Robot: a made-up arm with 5 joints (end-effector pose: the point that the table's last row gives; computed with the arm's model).
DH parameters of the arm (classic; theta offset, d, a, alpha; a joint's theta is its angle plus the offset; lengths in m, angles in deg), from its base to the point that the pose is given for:
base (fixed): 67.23 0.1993 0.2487 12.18
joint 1: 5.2 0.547 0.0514 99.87
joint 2: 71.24 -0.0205 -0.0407 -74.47
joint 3: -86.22 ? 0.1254 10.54
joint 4: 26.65 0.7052 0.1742 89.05
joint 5: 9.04 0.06 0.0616 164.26
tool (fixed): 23.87 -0.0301 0 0
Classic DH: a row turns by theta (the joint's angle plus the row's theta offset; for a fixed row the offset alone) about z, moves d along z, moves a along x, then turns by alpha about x.
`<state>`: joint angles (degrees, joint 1 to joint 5).
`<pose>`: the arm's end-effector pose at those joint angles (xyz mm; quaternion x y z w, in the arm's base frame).
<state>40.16 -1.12 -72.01 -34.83 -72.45</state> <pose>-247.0 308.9 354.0 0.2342 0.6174 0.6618 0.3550</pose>
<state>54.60 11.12 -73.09 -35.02 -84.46</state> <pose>-310.4 296.9 429.2 0.3197 0.5400 0.7582 0.1771</pose>
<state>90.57 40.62 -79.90 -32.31 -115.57</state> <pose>-380.9 52.5 667.5 -0.5101 -0.3826 -0.6947 0.3329</pose>
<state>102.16 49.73 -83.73 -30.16 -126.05</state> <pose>-337.6 -62.9 737.2 -0.5589 -0.3507 -0.5837 0.4732</pose>
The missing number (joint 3, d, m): -0.9995
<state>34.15 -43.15 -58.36 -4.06 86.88</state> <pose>68.8 24.5 348.0 -0.6579 0.0886 -0.3832 0.6422</pose>
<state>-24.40 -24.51 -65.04 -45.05 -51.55</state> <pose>-122.2 413.6 299.1 0.3269 0.7332 0.0993 0.5880</pose>
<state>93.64 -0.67 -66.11 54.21 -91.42</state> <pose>-167.7 272.3 464.3 0.0799 0.2067 -0.9708 0.0920</pose>
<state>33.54 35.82 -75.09 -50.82 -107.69</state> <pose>-273.7 560.6 663.3 0.7005 0.2957 0.6461 0.0662</pose>
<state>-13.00 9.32 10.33 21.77 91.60</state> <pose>512.6 400.9 552.5 0.1618 -0.1336 -0.7019 0.6806</pose>
